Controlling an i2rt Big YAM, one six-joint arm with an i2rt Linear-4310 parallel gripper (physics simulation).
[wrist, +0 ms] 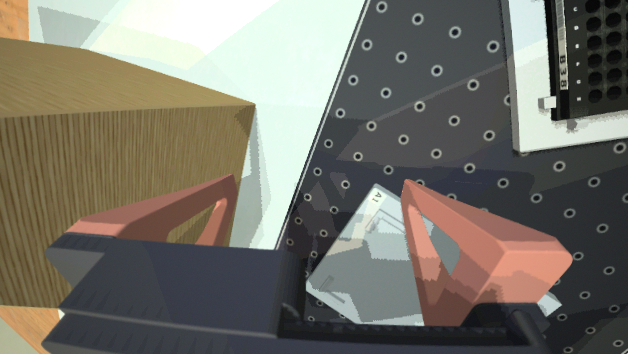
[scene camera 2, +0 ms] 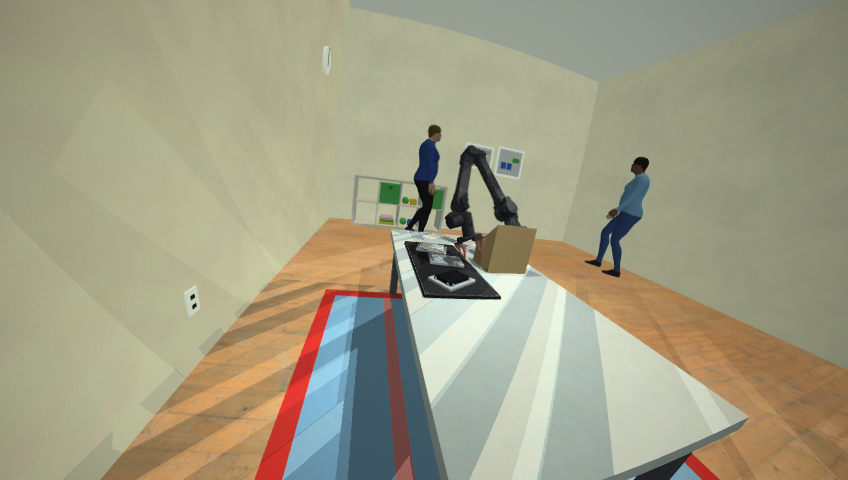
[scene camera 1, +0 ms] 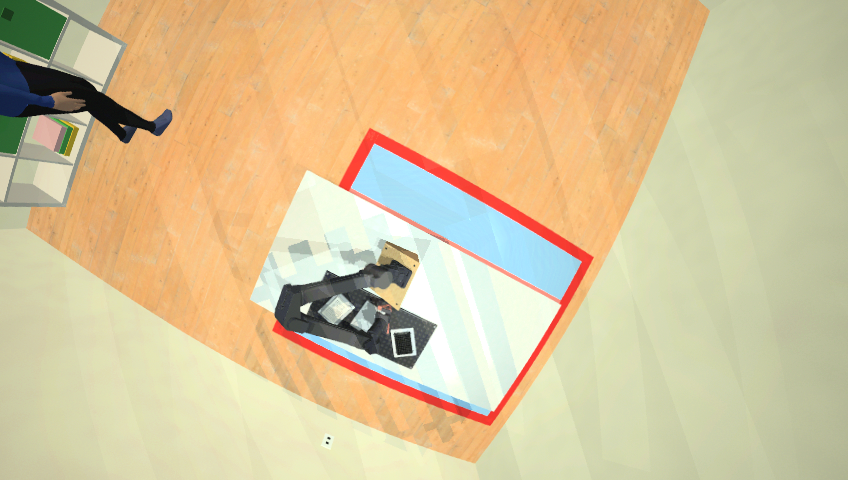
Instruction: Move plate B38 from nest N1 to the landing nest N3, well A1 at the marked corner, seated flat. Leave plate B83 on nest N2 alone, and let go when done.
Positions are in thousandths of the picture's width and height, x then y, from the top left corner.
Labels:
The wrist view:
my gripper: 506,527
black well plate: 924,134
black perforated board: 674,275
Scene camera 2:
black perforated board: 567,603
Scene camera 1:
black perforated board: 499,689

